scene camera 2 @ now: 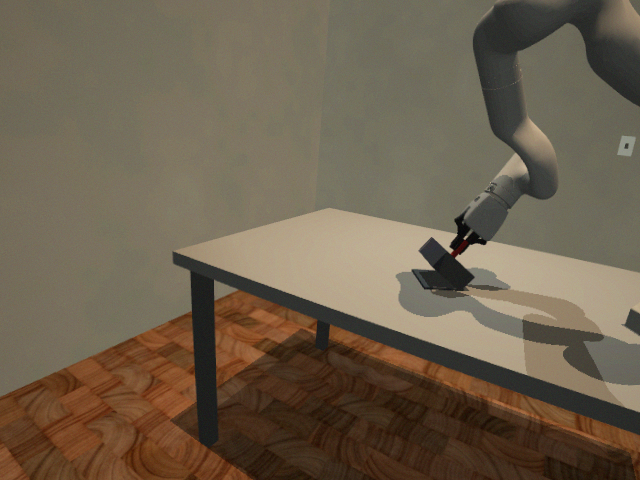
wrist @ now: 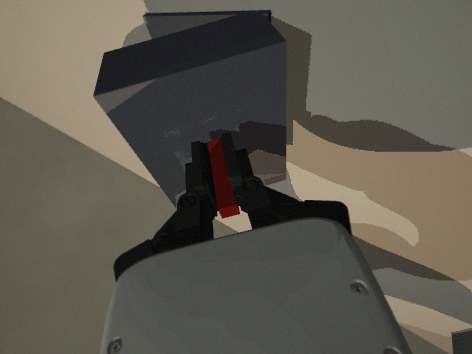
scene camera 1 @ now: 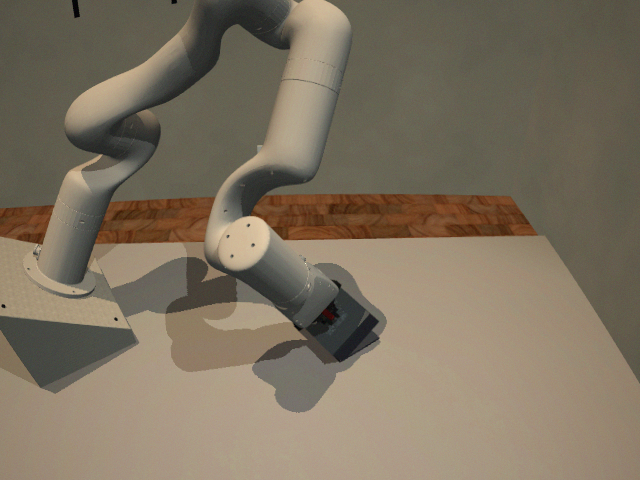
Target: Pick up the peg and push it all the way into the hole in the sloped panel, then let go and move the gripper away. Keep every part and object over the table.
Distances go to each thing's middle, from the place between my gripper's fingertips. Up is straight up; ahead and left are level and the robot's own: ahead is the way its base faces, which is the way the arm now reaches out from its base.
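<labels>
The red peg (wrist: 227, 206) is 10 mm behind my hand, and it is also 10 mm to the left of my hand.
</labels>
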